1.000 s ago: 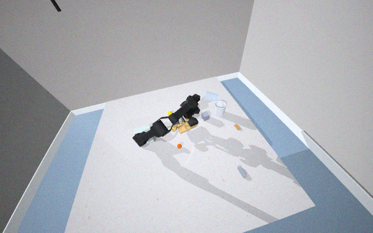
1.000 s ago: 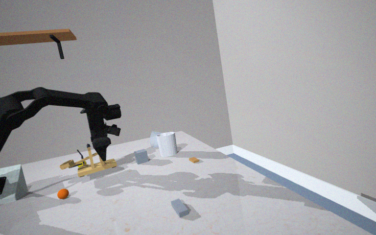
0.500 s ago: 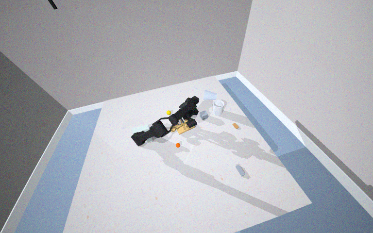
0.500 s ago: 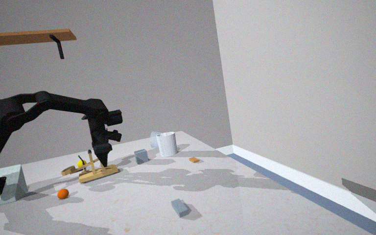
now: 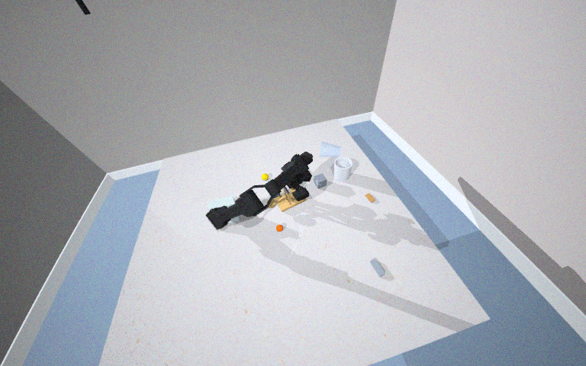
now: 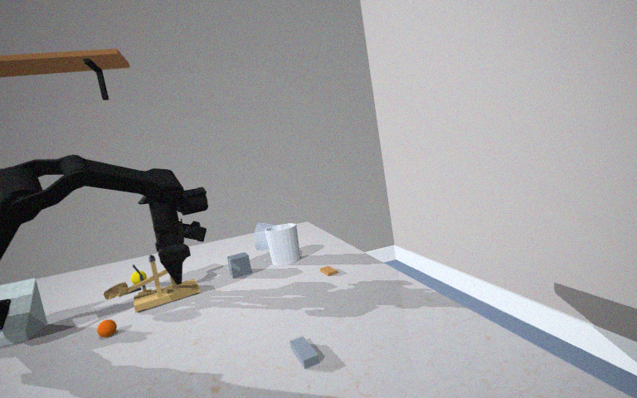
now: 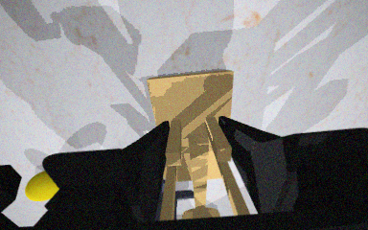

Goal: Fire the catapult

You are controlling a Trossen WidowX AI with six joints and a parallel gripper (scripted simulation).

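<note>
Now: gripper tip 110 mm past the orange ball, 160 mm to the left of it and 20 mm above it. Round my gripper tip: wooden catapult: 70 mm behind, 10 mm to the right, 20 mm above; yellow ball: 140 mm behind, 180 mm to the left, 10 mm below; grey cube: 150 mm ahead, 60 mm to the left, 10 mm below.
</note>
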